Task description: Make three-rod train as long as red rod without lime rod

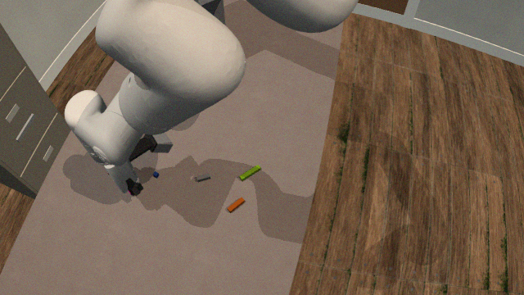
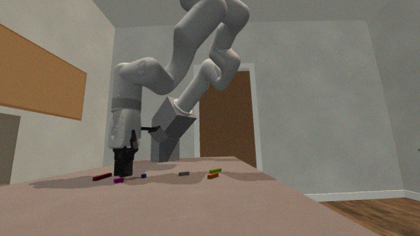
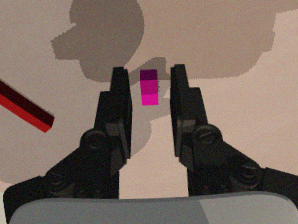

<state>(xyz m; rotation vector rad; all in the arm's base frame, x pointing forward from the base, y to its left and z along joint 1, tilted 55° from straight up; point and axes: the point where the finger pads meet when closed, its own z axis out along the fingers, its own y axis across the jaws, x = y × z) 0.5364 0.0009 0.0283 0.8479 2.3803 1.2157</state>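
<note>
My hand is 10 mm short of the magenta rod and 30 mm above it. Round my hand: grey rod (100 mm behind, 130 mm to the left, 30 mm below); orange rod (80 mm behind, 230 mm to the left, 30 mm below); red rod (30 mm behind, 90 mm to the right, 30 mm below).
</note>
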